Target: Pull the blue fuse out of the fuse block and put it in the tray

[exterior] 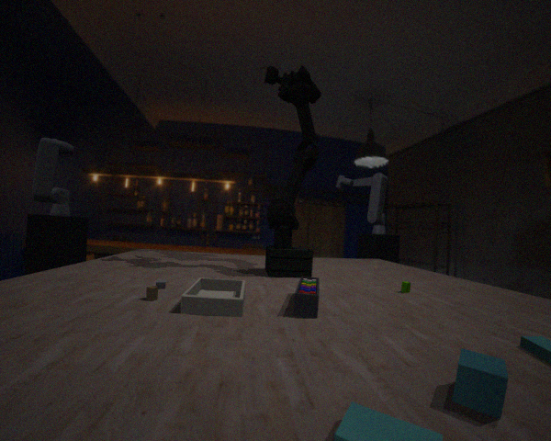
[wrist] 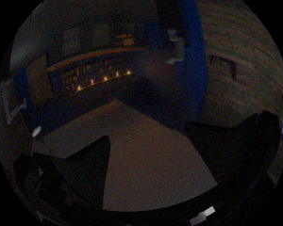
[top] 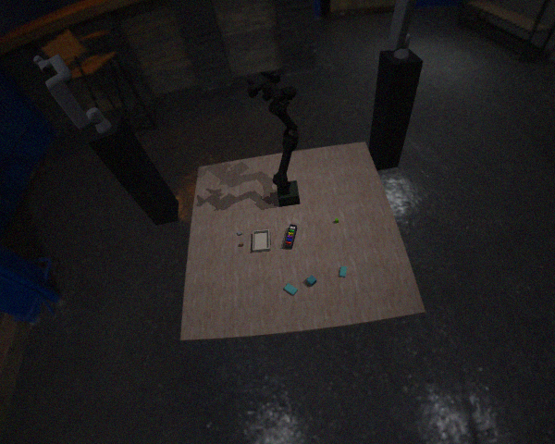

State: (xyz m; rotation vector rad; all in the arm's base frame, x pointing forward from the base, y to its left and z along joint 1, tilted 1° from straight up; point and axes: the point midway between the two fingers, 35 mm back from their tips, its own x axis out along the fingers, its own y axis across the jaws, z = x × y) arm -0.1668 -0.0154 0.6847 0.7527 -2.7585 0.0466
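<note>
My gripper tip is 750 mm above the blue fuse and 530 mm short of it. From my gripper tip the other things lie so: white tray (770 mm below, 490 mm ahead, 170 mm to the right).
</note>
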